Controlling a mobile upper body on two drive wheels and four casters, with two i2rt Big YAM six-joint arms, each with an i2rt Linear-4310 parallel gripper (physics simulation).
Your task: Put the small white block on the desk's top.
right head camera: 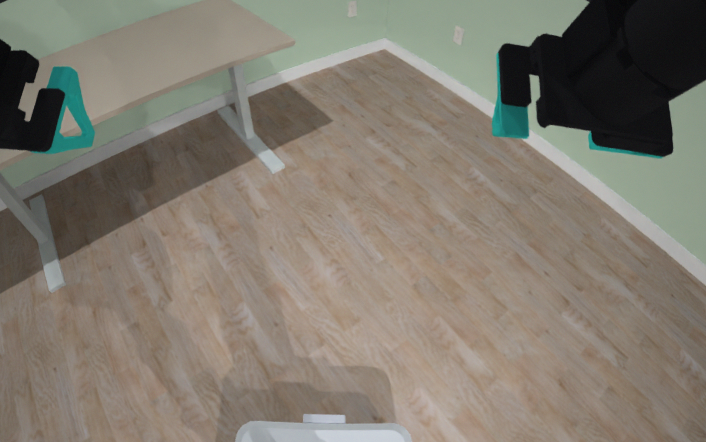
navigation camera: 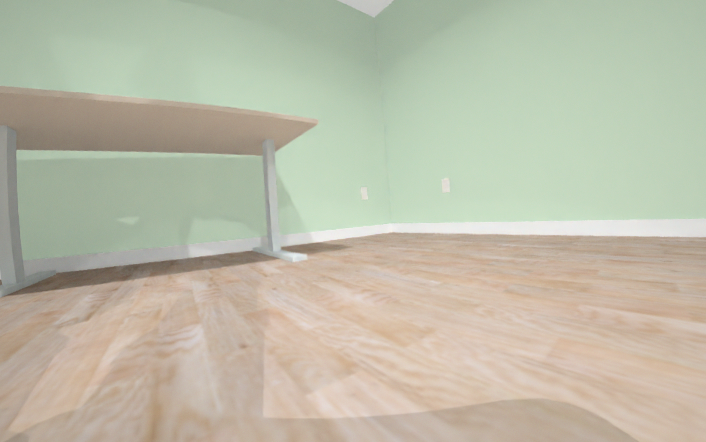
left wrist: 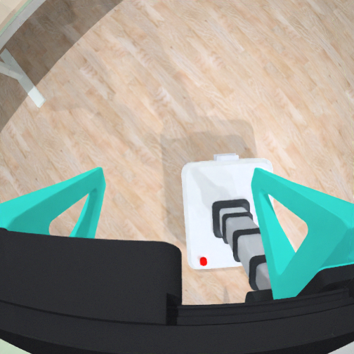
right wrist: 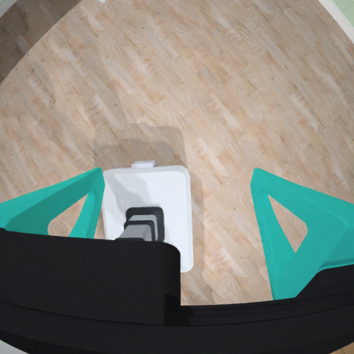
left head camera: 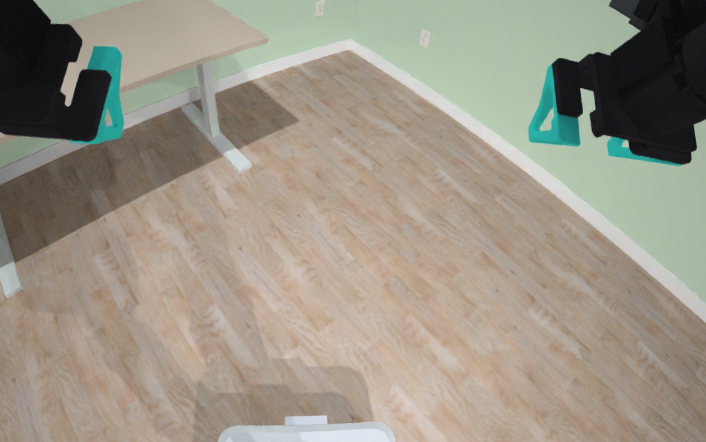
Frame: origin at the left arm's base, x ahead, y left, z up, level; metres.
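Seen in the pictures: left gripper, fingertip midpoint: [right head camera: 50, 137] [left head camera: 68, 126]; right gripper, fingertip midpoint: [right head camera: 544, 135] [left head camera: 571, 142].
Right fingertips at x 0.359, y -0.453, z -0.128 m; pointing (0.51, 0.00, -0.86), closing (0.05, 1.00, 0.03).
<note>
A point is followed by its place in that frame.
The desk [left head camera: 171, 36] @(x 1.686, y 0.350, z -0.690 m) [right head camera: 171, 46] @(x 1.669, y 0.483, z -0.690 m) [navigation camera: 156, 122] @(x 1.381, y 0.653, z -0.715 m) has a light beige top and grey legs. It stands at the upper left of both head camera views and at the left of the navigation view, against the green wall. The small white block does not show in any of these views. My left gripper [left wrist: 177, 175] is open with its teal fingers wide apart and empty; in the left head camera view it overlaps the desk top. My right gripper [right wrist: 177, 176] [left head camera: 593, 144] @(x 0.359, y -0.453, z -0.128 m) is open and empty, in front of the wall at the right.
My white base [left head camera: 307, 433] @(x 0.293, y -0.226, z -1.150 m) [right head camera: 323, 432] @(x 0.291, y -0.226, z -1.150 m) [left wrist: 200, 185] [right wrist: 175, 200] shows at the bottom of the head views and below both wrists. Green walls [navigation camera: 521, 104] @(x 1.951, y -1.401, z -0.524 m) with white baseboards [navigation camera: 521, 228] @(x 2.000, y -1.349, z -1.368 m) meet in a corner right of the desk. Wall outlets [navigation camera: 364, 193] @(x 2.845, y -0.319, z -1.011 m) [navigation camera: 445, 185] @(x 2.498, y -0.989, z -1.009 m) sit near the corner.
</note>
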